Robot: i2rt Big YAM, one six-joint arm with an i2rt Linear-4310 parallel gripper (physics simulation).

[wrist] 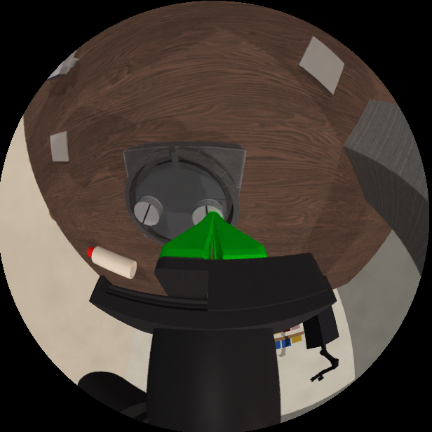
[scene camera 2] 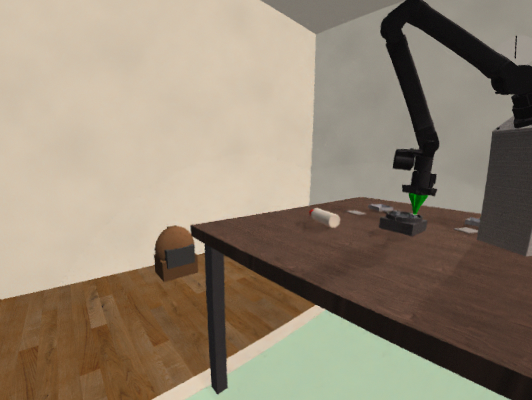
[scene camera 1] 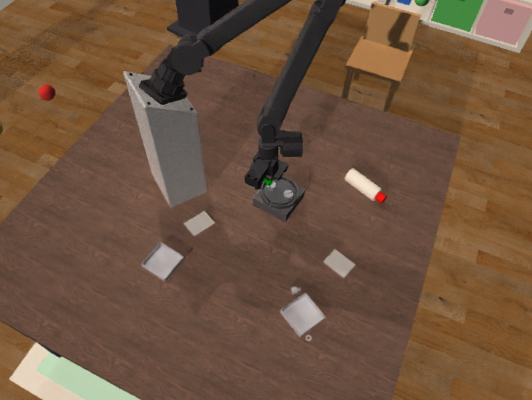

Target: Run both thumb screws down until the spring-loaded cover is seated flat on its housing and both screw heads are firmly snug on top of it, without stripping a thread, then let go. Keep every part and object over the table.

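Pixels of known places: gripper, fingertip midpoint: (scene camera 2: pixel 414 214) (scene camera 1: pixel 269 184); arm's base, origin of the base link: (scene camera 1: pixel 162 92).
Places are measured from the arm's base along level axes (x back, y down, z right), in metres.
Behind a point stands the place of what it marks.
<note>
The dark square housing (scene camera 1: pixel 270 209) {x -0.321, y 0.371, z -0.073 m} (scene camera 2: pixel 392 226) {x -0.319, y 0.381, z -0.198 m} (wrist: pixel 234 156) stands on the table and holds the round dark cover (wrist: pixel 177 187) inside its ring. Two pale slotted screw heads stand on the cover. One screw head (scene camera 1: pixel 288 193) {x -0.345, y 0.334, z -0.136 m} (wrist: pixel 147 213) is uncovered. The other screw head (wrist: pixel 202 215) is partly hidden by the green fingertips. My gripper (scene camera 1: pixel 268 184) {x -0.276, y 0.335, z -0.130 m} (scene camera 2: pixel 415 214) {x -0.276, y 0.335, z -0.130 m} (wrist: pixel 212 216) is shut with its fingertips together, pointing down at this second head; whether they touch it I cannot tell. Whether the cover is fully flat I cannot tell.
A white cylinder with a red cap (scene camera 1: pixel 364 185) {x -0.523, y 0.353, z -0.328 m} (scene camera 2: pixel 326 218) {x -0.475, y 0.366, z -0.376 m} (wrist: pixel 114 262) lies beside the housing. A tall grey block (scene camera 1: pixel 175 155) {x -0.066, y 0.166, z 0.054 m} (scene camera 2: pixel 505 190) {x -0.037, y 0.222, z -0.048 m} (wrist: pixel 387 145) carries the arm's base. Two shallow trays (scene camera 1: pixel 162 261) {x -0.157, y 0.398, z 0.263 m} (scene camera 1: pixel 303 315) {x -0.595, y 0.397, z 0.153 m}, two flat pale plates (scene camera 1: pixel 199 223) {x -0.161, y 0.395, z 0.093 m} (scene camera 1: pixel 339 263) {x -0.595, y 0.396, z -0.050 m} and small loose parts lie on the table.
</note>
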